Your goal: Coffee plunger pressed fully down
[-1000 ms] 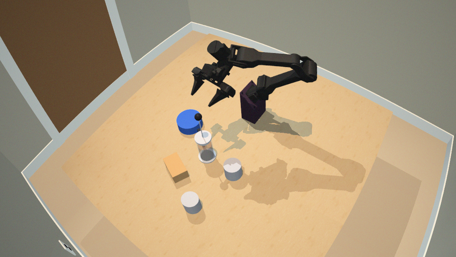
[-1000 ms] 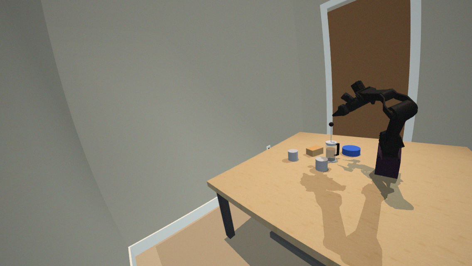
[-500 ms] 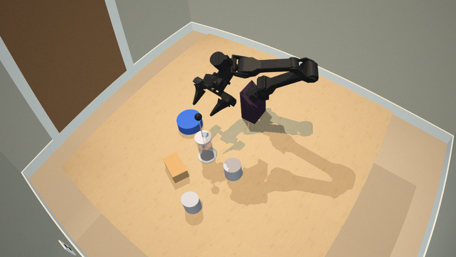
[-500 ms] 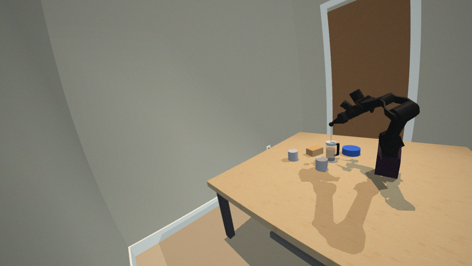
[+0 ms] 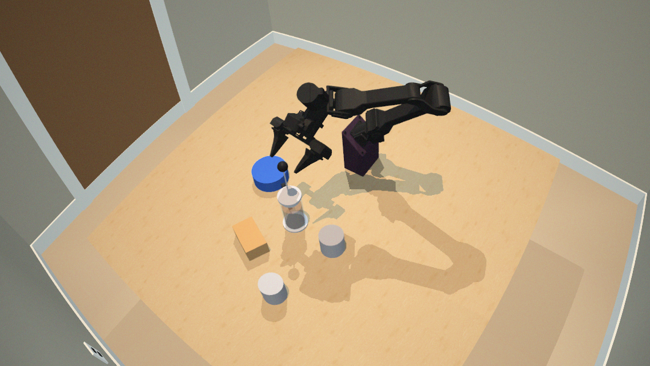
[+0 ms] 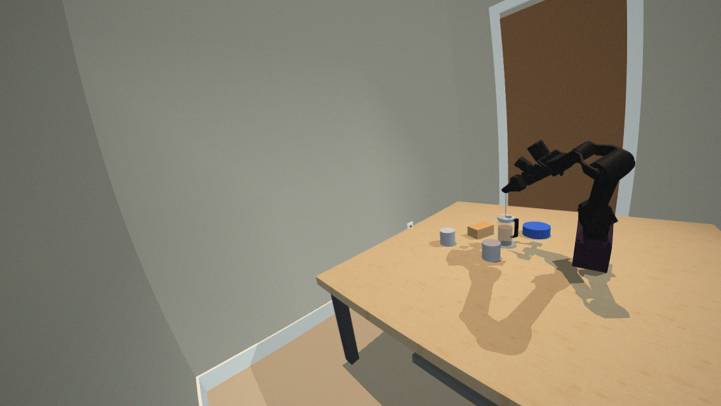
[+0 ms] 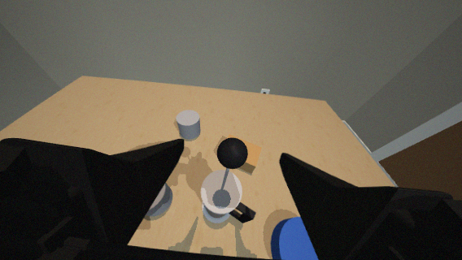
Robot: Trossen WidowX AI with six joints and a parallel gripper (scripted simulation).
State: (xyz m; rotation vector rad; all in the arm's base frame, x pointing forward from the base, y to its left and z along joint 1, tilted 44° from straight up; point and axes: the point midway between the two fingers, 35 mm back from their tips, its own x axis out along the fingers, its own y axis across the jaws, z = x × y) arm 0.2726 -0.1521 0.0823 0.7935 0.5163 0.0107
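My gripper tip is now 14 cm above the glass coffee press, 1 cm to the left of it and 1 cm past it. Also, from my gripper tip: orange box: 24 cm below, 13 cm ahead, 7 cm to the right.
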